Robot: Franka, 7 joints.
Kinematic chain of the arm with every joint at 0, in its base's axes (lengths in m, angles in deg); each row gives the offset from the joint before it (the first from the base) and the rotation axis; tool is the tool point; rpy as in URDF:
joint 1: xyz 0 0 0.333 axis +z
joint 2: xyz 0 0 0 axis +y
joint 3: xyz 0 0 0.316 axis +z
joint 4: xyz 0.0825 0 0 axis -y
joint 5: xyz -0.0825 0 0.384 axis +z
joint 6: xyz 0 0 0 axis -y
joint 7: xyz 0.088 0 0 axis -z
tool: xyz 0 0 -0.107 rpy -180 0 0
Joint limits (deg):
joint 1: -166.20..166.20
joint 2: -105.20..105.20
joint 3: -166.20..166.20
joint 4: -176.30..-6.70
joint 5: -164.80..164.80
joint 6: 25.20..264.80
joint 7: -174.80..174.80
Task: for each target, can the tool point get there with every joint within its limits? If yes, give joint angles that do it. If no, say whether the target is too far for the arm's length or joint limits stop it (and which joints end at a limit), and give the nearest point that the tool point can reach.
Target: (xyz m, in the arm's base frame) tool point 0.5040 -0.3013 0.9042
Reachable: yes | joints 5.52 36.98 -94.45 -35.44 -129.27 175.20 -104.09
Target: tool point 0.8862 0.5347 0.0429
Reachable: no: too far | nearest point 0.7073 0.4268 0.1015 | short by 0.217 m
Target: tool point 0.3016 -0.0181 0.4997
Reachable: yes | joints 138.40 37.62 -125.60 -148.52 111.95 221.91 53.27
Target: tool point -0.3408 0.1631 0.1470
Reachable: yes | joints -116.22 -63.77 -109.27 -158.88 21.41 178.42 97.98
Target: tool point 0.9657 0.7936 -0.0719
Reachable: no: too far | nearest point 0.6305 0.5182 0.0686 | short by 0.456 m
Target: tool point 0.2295 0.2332 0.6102
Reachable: yes | joints -29.30 -58.42 57.44 -155.22 29.38 239.71 133.47
